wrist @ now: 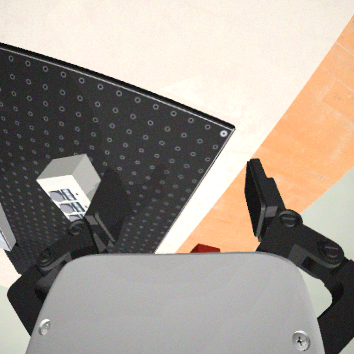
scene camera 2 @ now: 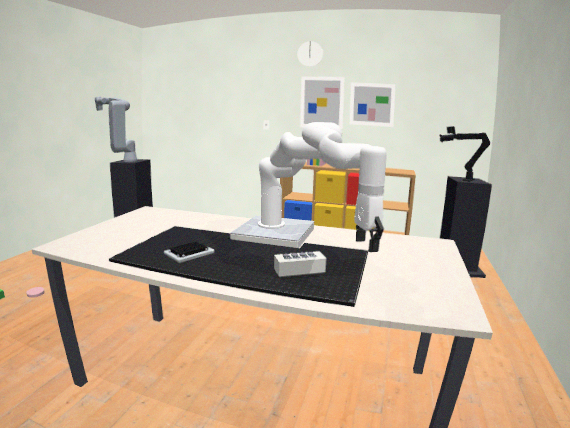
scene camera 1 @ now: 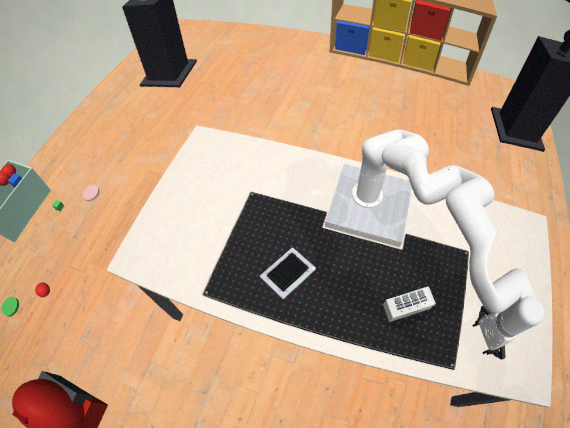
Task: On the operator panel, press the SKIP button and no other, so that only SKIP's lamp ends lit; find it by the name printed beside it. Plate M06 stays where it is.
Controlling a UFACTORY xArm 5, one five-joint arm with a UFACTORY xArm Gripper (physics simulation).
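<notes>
The white operator panel stands on the black perforated board, with four grey buttons in a row on its top. Its printed names are too small to read; no lit lamp can be made out. In the wrist view my left finger hides part of it. A white-framed plate with a black grid lies left of the panel; its name is unreadable, so I cannot tell whether it is M06. My gripper is open and empty, above the table right of the panel.
The arm's base slab stands at the board's back edge. The pale table extends around the board. The board's corner screw and the table edge show in the wrist view, with wooden floor beyond.
</notes>
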